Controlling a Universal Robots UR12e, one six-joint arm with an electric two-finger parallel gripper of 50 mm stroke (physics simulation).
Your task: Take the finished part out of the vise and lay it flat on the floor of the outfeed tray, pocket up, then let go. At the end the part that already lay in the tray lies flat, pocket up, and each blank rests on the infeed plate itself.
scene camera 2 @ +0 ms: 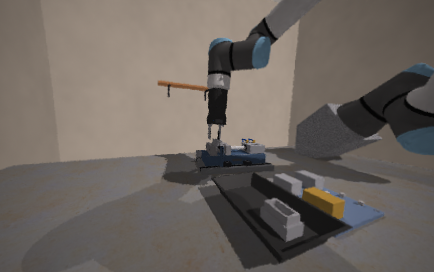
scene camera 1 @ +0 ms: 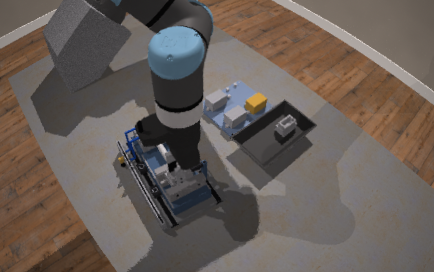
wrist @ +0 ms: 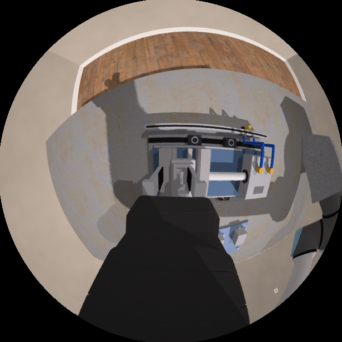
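Where they show: gripper, between the fingertips: (scene camera 2: pixel 214 139) (scene camera 1: pixel 176 176); arm's base, origin of its link: (scene camera 2: pixel 353 120) (scene camera 1: pixel 101 10).
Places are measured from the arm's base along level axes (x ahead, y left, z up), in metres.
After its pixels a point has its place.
Observation:
The vise (scene camera 1: pixel 192 201) {x 0.756, y -0.061, z -0.162 m} (scene camera 2: pixel 235 159) {x 0.635, y -0.001, z -0.171 m} (wrist: pixel 225 161) stands on the table. In the wrist view the finished part (wrist: pixel 183 163) sits between its jaws, its pale rim partly visible. My gripper (scene camera 2: pixel 214 135) {x 0.708, y -0.072, z -0.097 m} (wrist: pixel 175 173) is open and empty, pointing down over the vise jaws, one finger overlapping the part in the wrist view. The outfeed tray (scene camera 1: pixel 260 143) {x 0.686, y 0.214, z -0.200 m} (scene camera 2: pixel 240 197) {x 0.714, y 0.215, z -0.200 m} holds a grey part (scene camera 1: pixel 285 126) {x 0.688, y 0.308, z -0.181 m} (scene camera 2: pixel 281 219) {x 0.698, y 0.332, z -0.174 m}, flat with its pocket up. Two grey blanks (scene camera 1: pixel 216 100) {x 0.497, y 0.184, z -0.168 m} (scene camera 1: pixel 235 117) {x 0.586, y 0.193, z -0.168 m} and a yellow blank (scene camera 1: pixel 256 103) {x 0.574, y 0.282, z -0.169 m} (scene camera 2: pixel 323 202) {x 0.578, y 0.309, z -0.174 m} appear to rest on the infeed plate (scene camera 1: pixel 242 91) {x 0.480, y 0.301, z -0.204 m} (scene camera 2: pixel 367 214) {x 0.475, y 0.325, z -0.204 m}; their undersides are hidden.
Blue hoses (wrist: pixel 272 155) rise at one end of the vise, and a long rail (wrist: pixel 205 129) runs beside it. The tray's dark walls stand up next to the infeed plate. A grey speckled block (scene camera 1: pixel 82 47) {x 0.121, y -0.119, z -0.048 m} (scene camera 2: pixel 325 132) {x 0.114, y -0.045, z -0.064 m} (wrist: pixel 322 165) is near the arm's other links.

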